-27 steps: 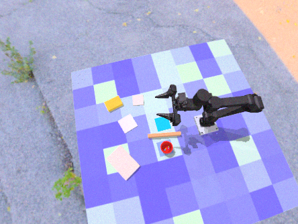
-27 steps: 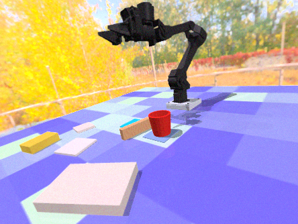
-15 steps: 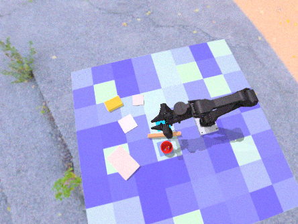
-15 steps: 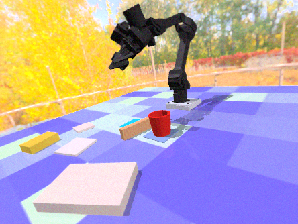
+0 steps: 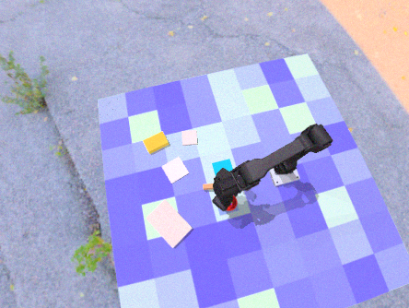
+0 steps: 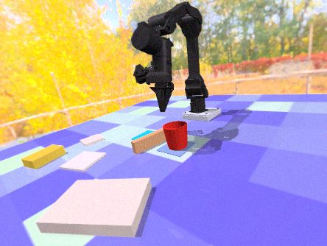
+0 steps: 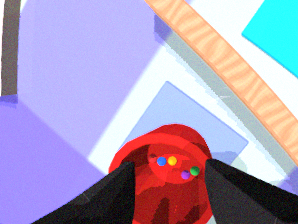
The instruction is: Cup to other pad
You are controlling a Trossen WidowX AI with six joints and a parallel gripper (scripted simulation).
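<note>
The pale blue pad lies 10 mm behind my gripper tip, 30 mm to the left of it and 120 mm below it. Also, from my gripper tip: yellow block 320 mm ahead, 290 mm to the right, 100 mm below; then cyan pad 10 mm behind, 140 mm to the right, 120 mm below; then wooden bar 10 mm behind, 50 mm to the right, 110 mm below.
</note>
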